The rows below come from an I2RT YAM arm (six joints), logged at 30 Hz.
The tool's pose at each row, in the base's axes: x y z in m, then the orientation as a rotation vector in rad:
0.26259, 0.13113, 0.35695, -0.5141, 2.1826, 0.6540
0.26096, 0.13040, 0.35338, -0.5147, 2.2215, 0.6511
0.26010, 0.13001, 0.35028, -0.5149, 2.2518, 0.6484
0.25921, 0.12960, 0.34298, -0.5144, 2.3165, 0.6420
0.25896, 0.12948, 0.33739, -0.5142, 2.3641, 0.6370
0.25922, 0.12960, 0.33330, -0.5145, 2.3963, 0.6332
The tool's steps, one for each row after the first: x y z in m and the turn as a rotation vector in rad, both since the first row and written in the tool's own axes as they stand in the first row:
0.00388, -0.00069, 0.00063, 0.0041, 0.0357, 0.0118
0.00688, -0.00140, 0.00164, 0.0076, 0.0633, 0.0210
0.01316, -0.00331, 0.00497, 0.0154, 0.1222, 0.0410
0.01768, -0.00485, 0.00789, 0.0209, 0.1657, 0.0554
0.02069, -0.00607, 0.01040, 0.0246, 0.1952, 0.0648

